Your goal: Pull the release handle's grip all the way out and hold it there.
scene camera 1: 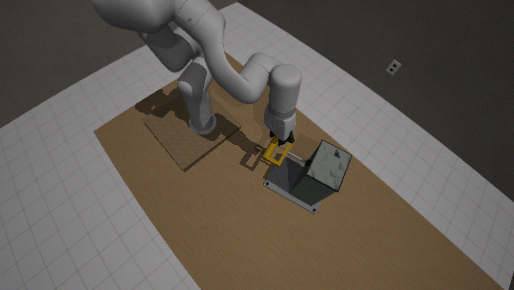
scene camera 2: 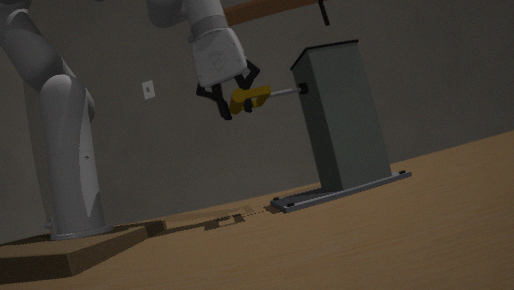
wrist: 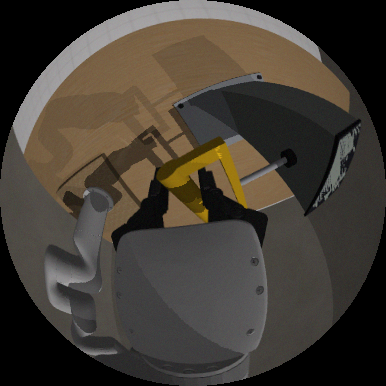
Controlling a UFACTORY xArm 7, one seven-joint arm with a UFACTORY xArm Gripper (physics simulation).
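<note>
The yellow release handle (scene camera 1: 270, 150) (scene camera 2: 237, 98) (wrist: 186, 190) is a rectangular loop whose thick bar is the grip. A thin grey rod (scene camera 1: 295, 156) (scene camera 2: 285, 92) (wrist: 261, 173) joins it to a black collar (scene camera 2: 303, 88) (wrist: 288, 158) on the side of a tall grey-green box (scene camera 1: 327, 167) (scene camera 2: 345, 115) (wrist: 280, 120). A length of rod shows between loop and collar. My gripper (scene camera 1: 282, 141) (scene camera 2: 237, 112) (wrist: 181, 172) is shut on the thick bar, one black finger outside the loop and the other through its opening. The bar's far end is hidden by the gripper body in the wrist view.
The box stands on a grey base plate (scene camera 1: 290, 196) (scene camera 2: 350, 187) (wrist: 200, 119) with dark bolts at its corners, on the wooden table (scene camera 1: 225, 225) (scene camera 2: 400, 240). The arm's base stands on a low wooden block (scene camera 1: 182, 155) (scene camera 2: 35, 265). The handle is well above the table.
</note>
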